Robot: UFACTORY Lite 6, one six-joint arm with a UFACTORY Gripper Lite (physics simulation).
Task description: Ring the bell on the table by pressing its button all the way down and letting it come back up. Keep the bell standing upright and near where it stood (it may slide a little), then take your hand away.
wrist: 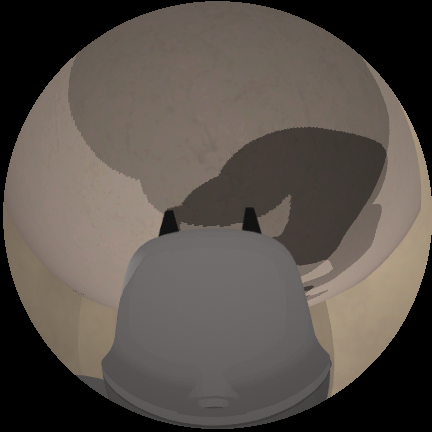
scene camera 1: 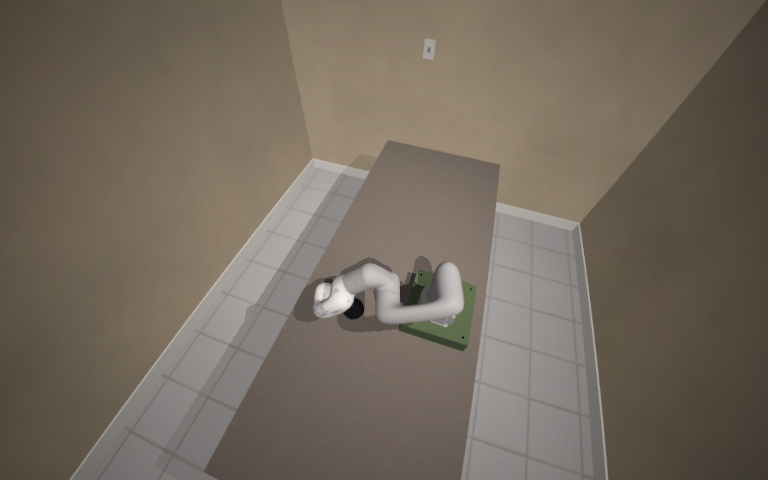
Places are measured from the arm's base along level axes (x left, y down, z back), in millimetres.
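Pixels of known places: hand, tool point: (wrist: 209, 233).
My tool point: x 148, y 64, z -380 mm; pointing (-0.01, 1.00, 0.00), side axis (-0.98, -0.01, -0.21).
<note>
Behind a point stands the place of what it marks.
A black round dome (scene camera 1: 353, 308) @(x 121, y 30, z -289 mm), which looks like the bell, stands on the brown table (scene camera 1: 339, 396) @(x 415, y 75, z -201 mm) (wrist: 110, 225) @(x 214, y 74, z -364 mm) in the scene view. The arm's white wrist partly covers it from the left, and its button cannot be made out. The bell does not show in the wrist view. My gripper (wrist: 210, 212) @(x 148, y 64, z -380 mm) is open, its two black fingertips apart with nothing seen between them. In the scene view the fingers are hidden under the wrist, so their height and whether they touch the bell cannot be told.
The arm stands on a green base block (scene camera 1: 461, 328) @(x 45, y 0, z 120 mm) to the right of the bell. The arm's links bend over the table between that block and the bell. The table's left edge runs close to the wrist. A white wall plate (scene camera 1: 429, 49) is on the far wall.
</note>
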